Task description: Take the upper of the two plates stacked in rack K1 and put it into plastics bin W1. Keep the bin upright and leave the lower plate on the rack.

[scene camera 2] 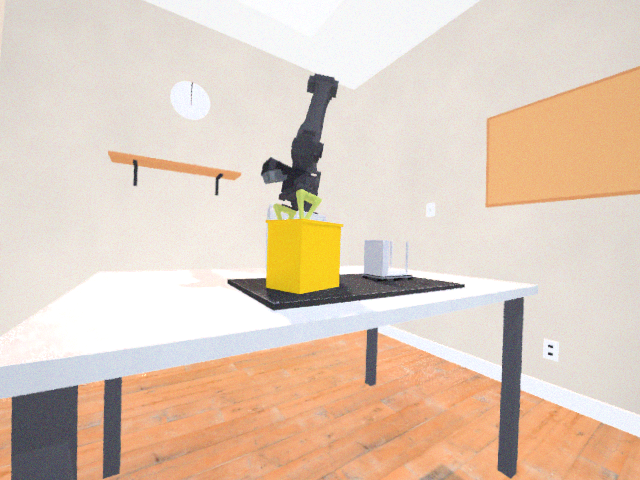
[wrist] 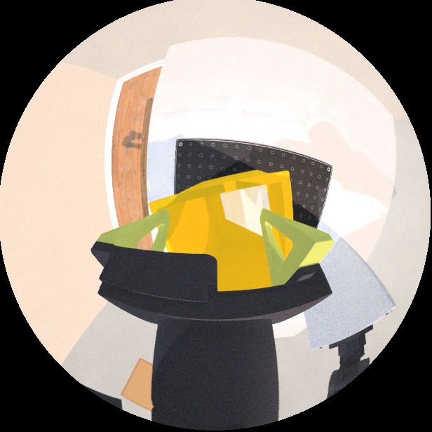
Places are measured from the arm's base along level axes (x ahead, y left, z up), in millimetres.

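Where they show: gripper, between the fingertips: (scene camera 2: 292, 227).
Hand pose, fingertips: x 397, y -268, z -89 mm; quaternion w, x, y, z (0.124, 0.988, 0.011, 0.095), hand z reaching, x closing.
After its pixels a point has its place.
Plastics bin W1, a yellow box (scene camera 2: 303, 255) @(z -158, x 453, y -266 mm) (wrist: 235, 265), stands upright on the black mat. My gripper (scene camera 2: 297, 211) (wrist: 214, 213) is open at the bin's mouth, with its green fingers apart and nothing held between them. In the wrist view, a whitish patch (wrist: 244, 207) shows inside the bin; I cannot tell whether it is the plate or light on the wall. Rack K1 appears to be the pale grey rack (scene camera 2: 376, 258) @(z -174, x 357, y 94 mm) with thin posts, to the right of the bin. A thin white layer (scene camera 2: 398, 271) @(z -220, x 384, y 182 mm) shows low between its posts; I cannot tell whether it is the lower plate.
The black perforated mat (scene camera 2: 429, 284) @(z -250, x 503, y 190 mm) (wrist: 192, 162) lies on the white table (scene camera 2: 170, 310) @(z -263, x 433, y -545 mm) (wrist: 250, 75). A tall pale object (scene camera 2: 269, 211) @(z -4, x 0, y -154 mm) shows partly behind the bin. A pale grey panel (wrist: 350, 300) is at the right in the wrist view. A wall shelf (scene camera 2: 175, 165) is at the left.
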